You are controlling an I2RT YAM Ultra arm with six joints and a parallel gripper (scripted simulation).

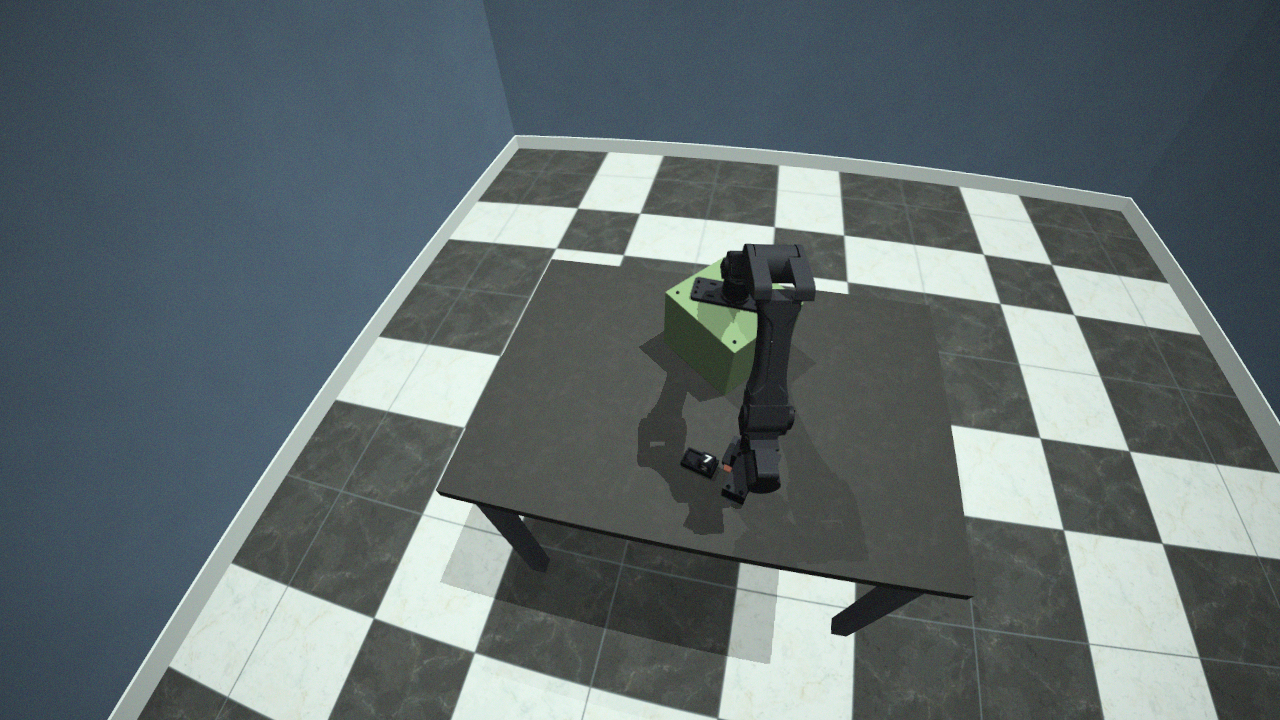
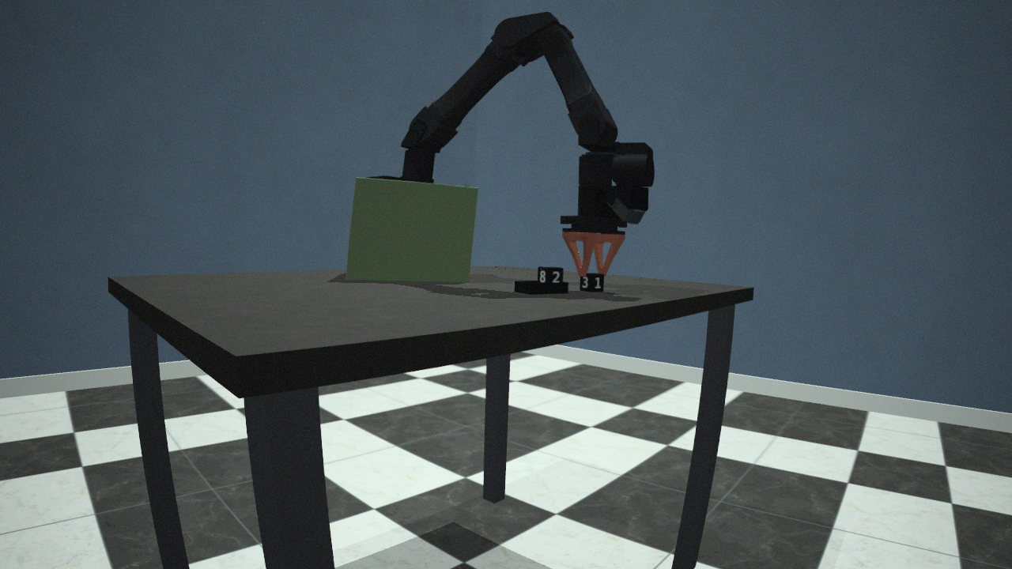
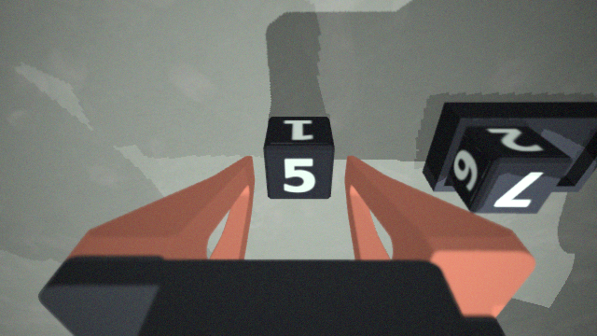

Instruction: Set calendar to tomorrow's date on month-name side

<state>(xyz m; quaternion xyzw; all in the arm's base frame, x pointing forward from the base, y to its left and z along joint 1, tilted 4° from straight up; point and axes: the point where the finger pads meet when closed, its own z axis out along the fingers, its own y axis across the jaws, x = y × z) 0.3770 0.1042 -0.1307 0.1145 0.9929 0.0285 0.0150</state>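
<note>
Right now the calendar cube is 2 cm below my hand. Round my hand: black tray: 10 cm to the right, 2 cm below, 2 cm behind.
</note>
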